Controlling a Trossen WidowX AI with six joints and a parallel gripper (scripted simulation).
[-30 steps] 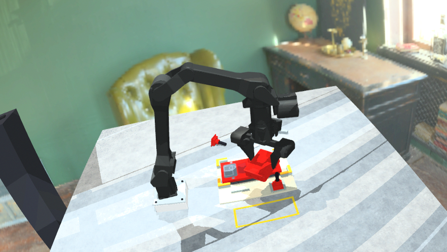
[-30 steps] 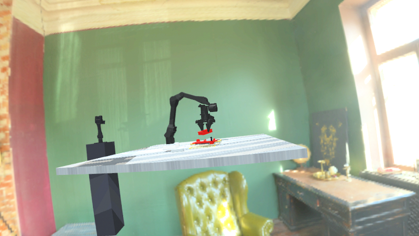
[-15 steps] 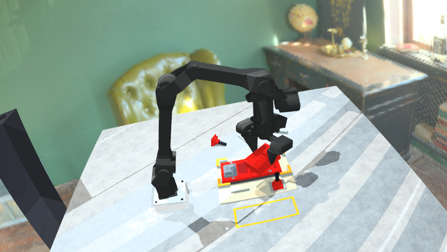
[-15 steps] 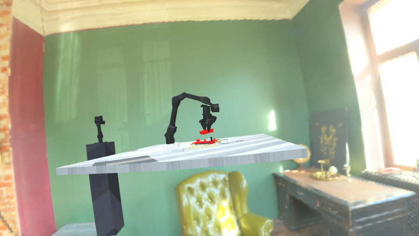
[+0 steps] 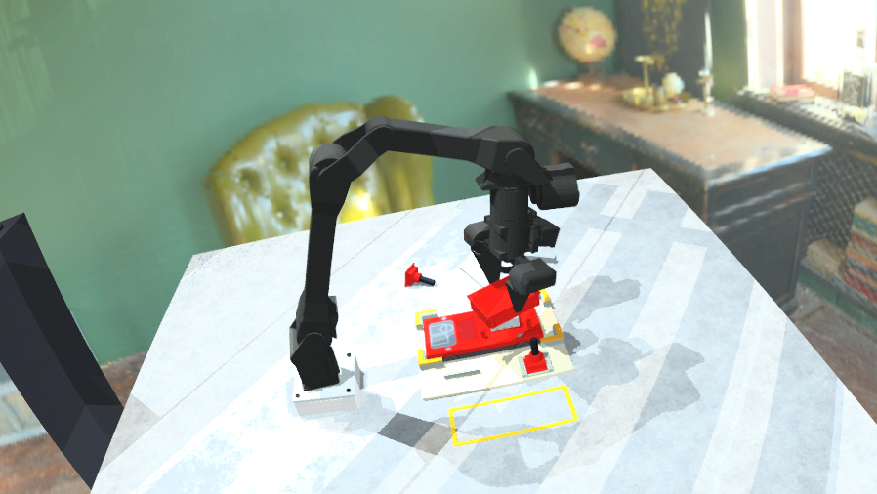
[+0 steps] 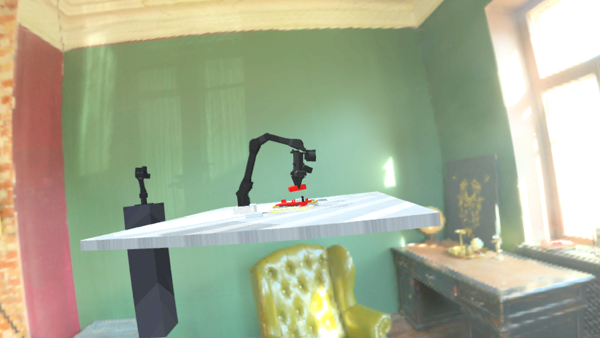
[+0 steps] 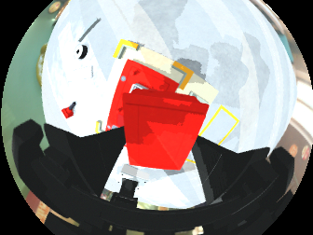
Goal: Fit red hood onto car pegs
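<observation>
Right now the grey engine block is 80 mm below my gripper tip, 60 mm to the left of it and 10 mm ahead of it. From my gripper tip the other things lie so: black upright stick 70 mm below, 60 mm to the right, 20 mm ahead; black wheel 250 mm to the left, 100 mm below, 80 mm ahead; red hood 10 mm above.
</observation>
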